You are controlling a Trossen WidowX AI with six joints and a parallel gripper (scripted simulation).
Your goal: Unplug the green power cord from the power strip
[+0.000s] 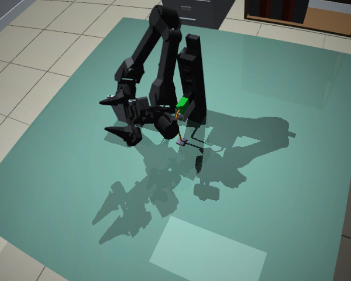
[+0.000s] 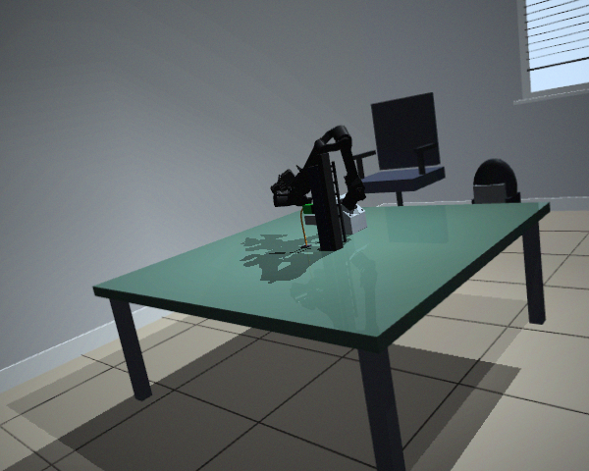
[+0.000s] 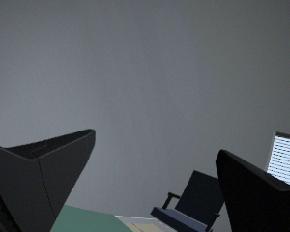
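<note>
Right now the green plug is 22 cm to the left of my gripper tip, 16 cm ahead of it and 13 cm below it.
</note>
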